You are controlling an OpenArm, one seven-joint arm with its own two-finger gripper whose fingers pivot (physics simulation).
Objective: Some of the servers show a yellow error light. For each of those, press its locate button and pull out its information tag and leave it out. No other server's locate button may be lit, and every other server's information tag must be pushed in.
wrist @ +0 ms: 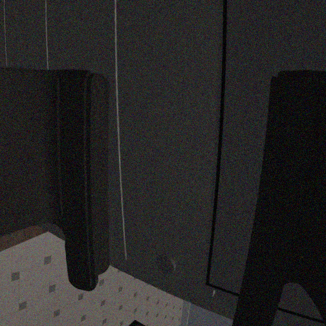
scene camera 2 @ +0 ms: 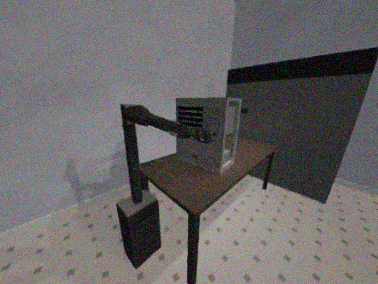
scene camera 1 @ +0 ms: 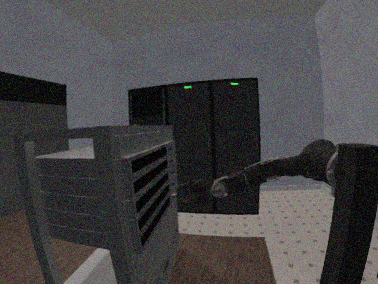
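Note:
The grey server cabinet [scene camera 1: 142, 135] [scene camera 2: 187, 150] [wrist: 165, 150] stands on the table, with several dark slots in its front. In the wrist view its front is dark, and a black seam [wrist: 221, 125] outlines part of a panel. A small pale mark [wrist: 214, 293] shows just below the seam's lower edge; I cannot tell whether it is a tag. No yellow light or lit locate button can be made out in these views. My gripper [scene camera 1: 190, 189] [scene camera 2: 212, 136] [wrist: 179, 195] is partly open in front of the cabinet's front, with nothing between its fingers.
The brown table [scene camera 1: 225, 255] [scene camera 2: 185, 190] extends in front of the cabinet. The arm's black post [scene camera 1: 350, 210] [scene camera 2: 132, 160] stands on a dark pedestal [scene camera 2: 142, 230] beside the table. Tall black cabinets [scene camera 1: 190, 145] with green lights stand against the wall. A large grey block [scene camera 2: 290, 125] stands beyond the table.

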